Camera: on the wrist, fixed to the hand. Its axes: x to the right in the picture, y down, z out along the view.
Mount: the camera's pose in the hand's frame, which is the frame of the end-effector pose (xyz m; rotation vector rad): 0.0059 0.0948 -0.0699 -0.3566 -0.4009 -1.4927
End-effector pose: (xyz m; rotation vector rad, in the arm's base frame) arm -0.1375 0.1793 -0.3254 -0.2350 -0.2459 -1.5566
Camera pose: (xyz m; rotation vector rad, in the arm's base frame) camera -0.0422 0.1528 -0.3896 0.7401 0.5047 2.9806
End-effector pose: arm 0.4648 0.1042 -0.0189 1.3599 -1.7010 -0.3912
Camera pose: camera 0.4618 0.1509 0.0893 2.1172 -0.4799 -1.7601
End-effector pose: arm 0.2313 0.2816 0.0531 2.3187 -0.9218 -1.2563
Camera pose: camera 0.2563 0.2081 0.1419 -2.0183 -1.0619 1.8475
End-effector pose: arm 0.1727 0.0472 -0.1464 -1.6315 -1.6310 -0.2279
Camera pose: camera 0.2872 0.0219 -0.1342 -0.3156 -2.9592 -1.0006
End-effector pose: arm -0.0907 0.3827 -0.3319 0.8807 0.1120 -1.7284
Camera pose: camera 0.0254 0.3784 -0.3521 -0.0249 -0.9273 2.9423
